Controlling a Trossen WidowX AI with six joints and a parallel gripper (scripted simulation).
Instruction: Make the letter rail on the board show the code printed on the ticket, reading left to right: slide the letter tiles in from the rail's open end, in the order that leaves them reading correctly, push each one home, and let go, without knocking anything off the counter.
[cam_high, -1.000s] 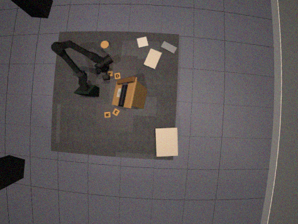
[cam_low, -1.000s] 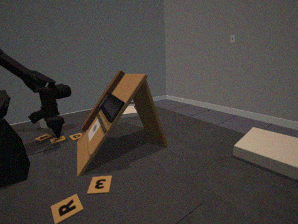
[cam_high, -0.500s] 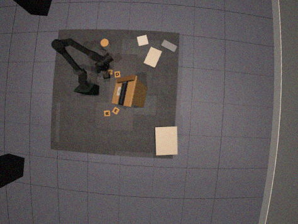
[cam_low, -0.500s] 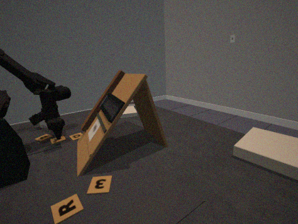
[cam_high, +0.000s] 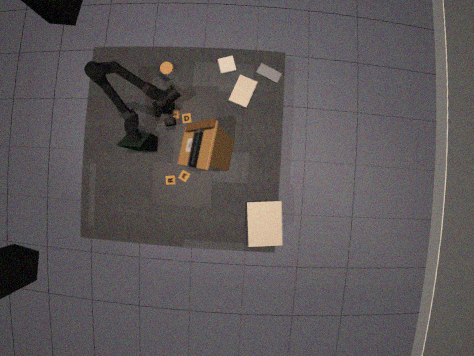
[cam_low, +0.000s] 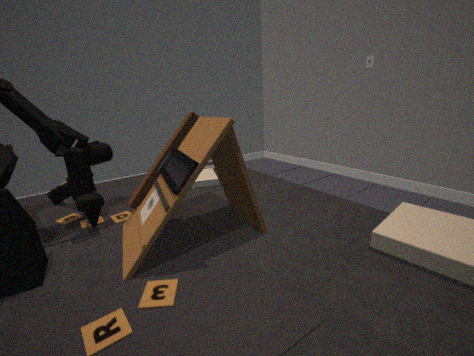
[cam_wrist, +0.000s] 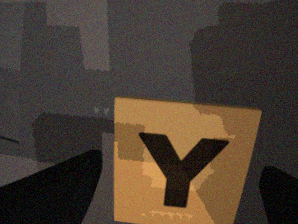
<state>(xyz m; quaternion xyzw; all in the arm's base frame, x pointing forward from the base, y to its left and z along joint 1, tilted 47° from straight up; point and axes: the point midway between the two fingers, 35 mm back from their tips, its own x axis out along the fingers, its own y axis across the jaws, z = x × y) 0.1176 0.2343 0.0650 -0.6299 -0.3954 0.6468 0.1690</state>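
Now: the letter tile d 8 cm ahead of my gripper tip and 1 cm to the right of it. From my gripper tip the other things lie so: white ticket 16 cm ahead, 18 cm to the right, 9 cm above; then small round pot 8 cm behind, 26 cm to the left, 3 cm above; then letter tile 14 cm ahead, 37 cm to the right.
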